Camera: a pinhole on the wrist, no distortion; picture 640 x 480 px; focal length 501.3 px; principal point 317.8 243.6 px. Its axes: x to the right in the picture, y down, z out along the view. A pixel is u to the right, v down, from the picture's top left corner.
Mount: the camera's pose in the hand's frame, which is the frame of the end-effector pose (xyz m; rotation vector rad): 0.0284 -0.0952 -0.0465 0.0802 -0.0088 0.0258
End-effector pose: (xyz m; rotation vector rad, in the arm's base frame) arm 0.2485 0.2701 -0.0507 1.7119 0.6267 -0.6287
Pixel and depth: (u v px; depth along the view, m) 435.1 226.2 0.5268
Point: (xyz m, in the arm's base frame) 0.2069 -0.1520 -0.3574
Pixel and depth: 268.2 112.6 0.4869
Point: 0.0149 -0.0945 -0.3057
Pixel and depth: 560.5 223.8 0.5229
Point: 0.3008 -0.1386 -0.4463
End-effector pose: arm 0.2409 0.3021 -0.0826 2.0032 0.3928 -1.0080
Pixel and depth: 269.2 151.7 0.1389
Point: 0.1266 0.3086 -0.1949
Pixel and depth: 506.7 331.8 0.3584
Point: 0.1448 0.0706 -0.3402
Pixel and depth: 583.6 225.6 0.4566
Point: 0.1160 0.0381 -0.4999
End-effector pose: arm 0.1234 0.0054 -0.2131 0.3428 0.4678 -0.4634
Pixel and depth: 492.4 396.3 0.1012
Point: 0.1569 -0.1001 -0.2112
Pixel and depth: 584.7 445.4 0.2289
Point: 0.2965 -0.1398 -0.1306
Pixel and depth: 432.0 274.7 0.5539
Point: 0.3693 -0.3440 0.1184
